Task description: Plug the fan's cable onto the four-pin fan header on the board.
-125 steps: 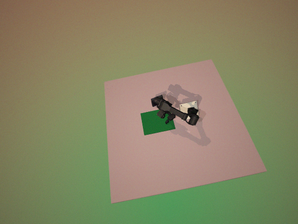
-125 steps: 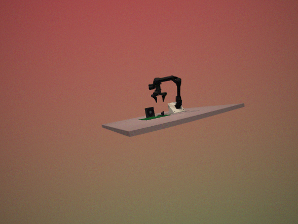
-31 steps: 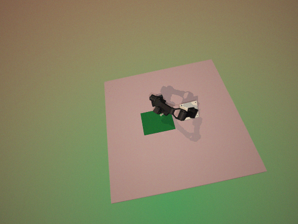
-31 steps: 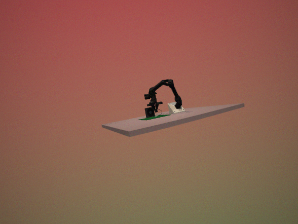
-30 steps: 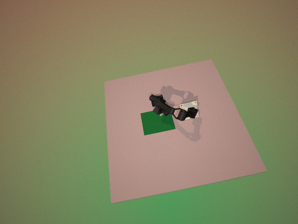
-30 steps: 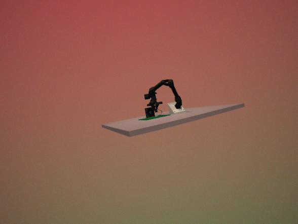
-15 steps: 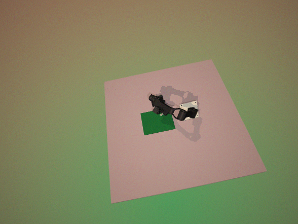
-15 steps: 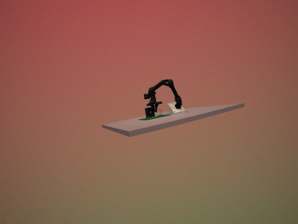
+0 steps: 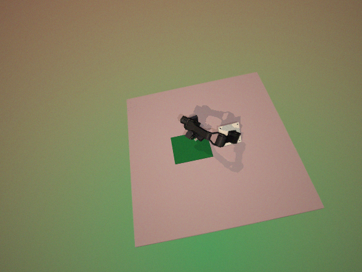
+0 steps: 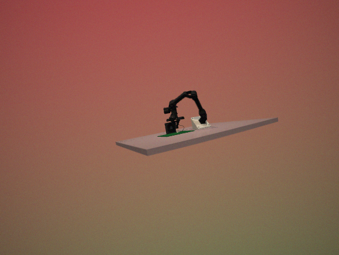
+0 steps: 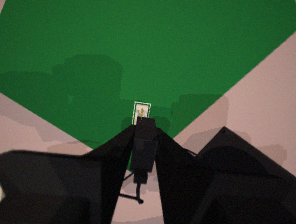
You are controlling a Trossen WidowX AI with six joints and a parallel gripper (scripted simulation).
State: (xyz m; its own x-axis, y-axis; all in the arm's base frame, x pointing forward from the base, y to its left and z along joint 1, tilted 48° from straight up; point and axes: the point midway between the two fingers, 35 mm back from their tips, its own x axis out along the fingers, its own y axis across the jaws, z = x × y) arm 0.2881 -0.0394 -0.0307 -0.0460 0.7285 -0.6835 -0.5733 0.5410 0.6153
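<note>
Right now my gripper tip is 70 mm above the green board, 60 mm to the right of it and 50 mm short of it. Also, from my gripper tip: black plug: 10 mm behind, 10 mm above; then black fan: 130 mm to the right, 10 mm ahead.
</note>
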